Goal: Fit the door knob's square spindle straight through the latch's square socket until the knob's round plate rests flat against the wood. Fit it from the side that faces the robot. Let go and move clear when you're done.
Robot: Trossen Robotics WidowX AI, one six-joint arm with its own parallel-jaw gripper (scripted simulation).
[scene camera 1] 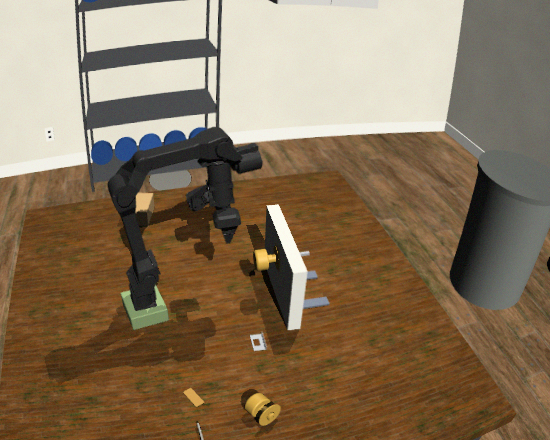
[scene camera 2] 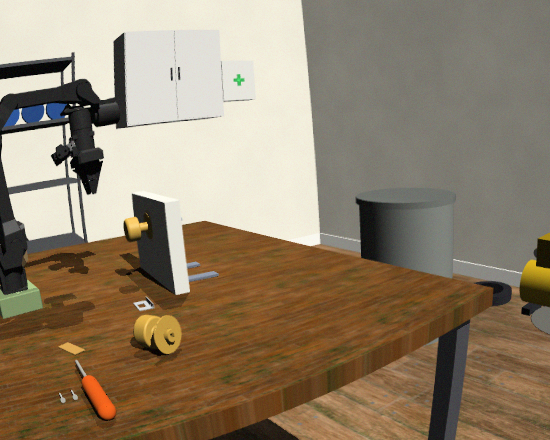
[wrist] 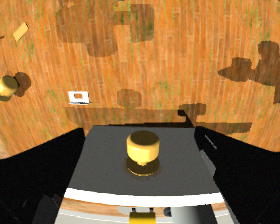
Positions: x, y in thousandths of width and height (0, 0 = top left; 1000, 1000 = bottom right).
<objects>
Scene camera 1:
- my gripper: 410, 531
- door panel: 526, 642
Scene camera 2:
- my gripper: 166, 442
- door panel: 297, 585
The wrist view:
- my gripper: 502, 592
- door panel: 362, 783
</objects>
